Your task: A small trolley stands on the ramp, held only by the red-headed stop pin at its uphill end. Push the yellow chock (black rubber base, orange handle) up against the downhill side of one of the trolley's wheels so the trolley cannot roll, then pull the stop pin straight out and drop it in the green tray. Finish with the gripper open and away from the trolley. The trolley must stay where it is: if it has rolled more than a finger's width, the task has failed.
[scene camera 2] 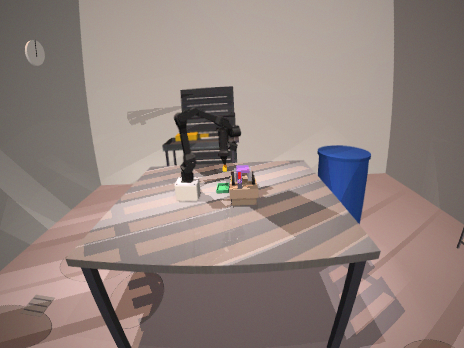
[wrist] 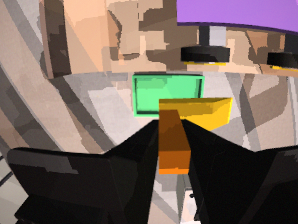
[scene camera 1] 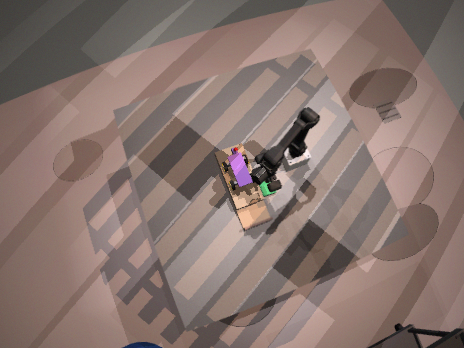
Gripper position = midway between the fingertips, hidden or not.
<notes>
The gripper (wrist: 169, 125) holds a yellow chock (wrist: 173, 149). Further things: a tan ramp (scene camera 1: 251, 193) and a green tray (wrist: 149, 89).
</notes>
